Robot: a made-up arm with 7 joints. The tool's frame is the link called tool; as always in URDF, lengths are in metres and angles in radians. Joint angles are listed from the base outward.
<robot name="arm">
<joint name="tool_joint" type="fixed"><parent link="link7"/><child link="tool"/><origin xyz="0 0 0" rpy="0 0 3.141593"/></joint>
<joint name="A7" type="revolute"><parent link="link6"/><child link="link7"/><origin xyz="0 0.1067 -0.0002" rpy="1.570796 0 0"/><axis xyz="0 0 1"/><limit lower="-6.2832" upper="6.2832"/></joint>
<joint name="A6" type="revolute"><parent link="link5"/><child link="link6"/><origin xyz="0.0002 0 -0.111" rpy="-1.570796 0 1.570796"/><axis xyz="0 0 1"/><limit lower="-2.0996" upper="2.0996"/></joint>
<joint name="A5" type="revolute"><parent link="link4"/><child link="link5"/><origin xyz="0.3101 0 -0.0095" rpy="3.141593 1.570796 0"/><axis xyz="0 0 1"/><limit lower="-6.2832" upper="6.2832"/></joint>
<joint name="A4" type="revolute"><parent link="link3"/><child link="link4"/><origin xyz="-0.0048 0 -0.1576" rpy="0 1.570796 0"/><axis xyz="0 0 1"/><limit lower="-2.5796" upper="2.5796"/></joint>
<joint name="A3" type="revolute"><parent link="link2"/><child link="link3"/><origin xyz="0.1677 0 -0.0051" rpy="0 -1.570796 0"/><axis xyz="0 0 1"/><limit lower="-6.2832" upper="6.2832"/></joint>
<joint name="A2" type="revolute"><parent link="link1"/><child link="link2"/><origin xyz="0 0.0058 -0.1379" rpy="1.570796 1.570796 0"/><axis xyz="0 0 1"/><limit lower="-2.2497" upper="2.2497"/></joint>
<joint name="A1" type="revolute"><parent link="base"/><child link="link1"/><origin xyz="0 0 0.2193" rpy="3.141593 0 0"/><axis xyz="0 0 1"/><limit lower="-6.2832" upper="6.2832"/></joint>
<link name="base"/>
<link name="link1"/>
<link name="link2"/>
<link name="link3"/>
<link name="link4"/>
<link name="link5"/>
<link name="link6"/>
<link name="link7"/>
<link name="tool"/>
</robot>
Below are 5 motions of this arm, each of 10 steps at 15 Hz.
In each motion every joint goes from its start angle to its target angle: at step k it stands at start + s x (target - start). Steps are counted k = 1, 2, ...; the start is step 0. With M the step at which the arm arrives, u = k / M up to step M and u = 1 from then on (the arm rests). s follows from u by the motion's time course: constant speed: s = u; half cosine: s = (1 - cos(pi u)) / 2; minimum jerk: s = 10 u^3 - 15 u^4 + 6 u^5.
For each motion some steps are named. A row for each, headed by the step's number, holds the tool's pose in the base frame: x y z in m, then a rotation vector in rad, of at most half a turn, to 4 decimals.
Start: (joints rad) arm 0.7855 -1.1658 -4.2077 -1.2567 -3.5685 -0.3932 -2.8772
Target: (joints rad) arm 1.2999 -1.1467 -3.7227 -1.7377 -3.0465 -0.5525 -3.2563
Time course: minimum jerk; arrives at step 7
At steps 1, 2, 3, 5, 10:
1: 0.0281 0.5572 0.7827 -0.1188 -2.7698 1.0990
2: 0.0813 0.5228 0.7986 -0.2962 -2.7553 1.0414
3: 0.1619 0.4445 0.8242 -0.6068 -2.6950 0.9350
5: 0.2492 0.2344 0.8580 -1.1854 -2.4402 0.6867
10: 0.2510 0.1700 0.8607 -1.3248 -2.3419 0.6053

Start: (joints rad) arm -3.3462 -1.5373 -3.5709 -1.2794 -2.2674 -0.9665 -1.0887
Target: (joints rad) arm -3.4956 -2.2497 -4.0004 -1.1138 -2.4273 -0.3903 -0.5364
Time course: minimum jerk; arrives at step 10
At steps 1, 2, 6, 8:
1: 0.5486 -0.1404 0.7415 0.5048 -1.8074 -1.3124
2: 0.5675 -0.1392 0.7194 0.4763 -1.7854 -1.2823
6: 0.7105 -0.1204 0.3835 0.1655 -1.5224 -0.9208
8: 0.7104 -0.1201 0.2312 0.0463 -1.4234 -0.7830

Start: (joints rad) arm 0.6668 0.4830 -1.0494 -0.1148 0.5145 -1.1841 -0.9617
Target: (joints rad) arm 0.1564 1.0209 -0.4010 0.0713 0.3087 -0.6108 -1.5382
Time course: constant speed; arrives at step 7
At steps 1, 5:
1: 0.2240 -0.2674 1.0739 2.6086 1.0136 1.0149
5: 0.5541 -0.2088 0.9339 -2.4180 -1.7026 -0.0626

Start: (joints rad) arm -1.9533 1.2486 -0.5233 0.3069 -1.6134 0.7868 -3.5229
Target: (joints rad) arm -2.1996 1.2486 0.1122 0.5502 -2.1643 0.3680 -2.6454
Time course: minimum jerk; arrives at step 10
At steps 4, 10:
4: -0.4406 0.6816 0.4658 1.2193 1.4091 0.4197
10: -0.4651 0.6765 0.3627 1.4012 0.6989 0.6832

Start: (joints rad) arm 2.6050 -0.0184 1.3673 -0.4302 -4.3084 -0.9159 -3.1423
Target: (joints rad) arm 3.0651 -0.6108 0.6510 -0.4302 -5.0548 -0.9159 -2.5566
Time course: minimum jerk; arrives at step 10
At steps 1, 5, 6, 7, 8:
1: 0.0803 -0.1522 1.1382 -0.1804 2.4249 0.6100
5: 0.3288 -0.1020 1.0729 -0.2870 2.6876 1.0696
6: 0.4208 -0.1059 1.0200 -0.2831 2.7717 1.3112
7: 0.4934 -0.1178 0.9637 0.2495 -2.6697 -1.4645
8: 0.5387 -0.1296 0.9199 0.2162 -2.5176 -1.5305

